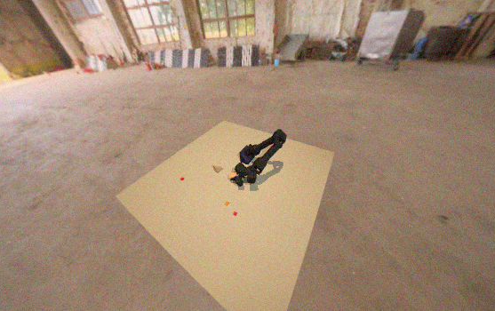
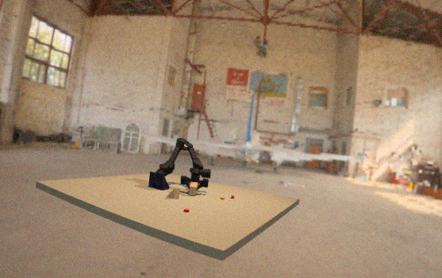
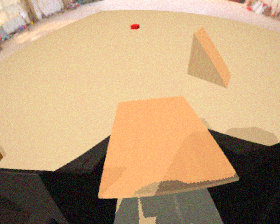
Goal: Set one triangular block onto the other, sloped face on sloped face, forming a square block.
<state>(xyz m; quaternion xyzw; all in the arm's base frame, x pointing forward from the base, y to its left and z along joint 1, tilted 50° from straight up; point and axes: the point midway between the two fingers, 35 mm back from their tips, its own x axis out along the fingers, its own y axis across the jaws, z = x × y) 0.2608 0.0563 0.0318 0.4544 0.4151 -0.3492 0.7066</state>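
The tan triangular block lies 1 cm to the left of my gripper tip and 1 cm above it. From my gripper tip the other things lie so: small red cube (20 cm ahead, 18 cm to the left, 3 cm below); small orange piece (17 cm ahead, 9 cm to the left, 4 cm below).
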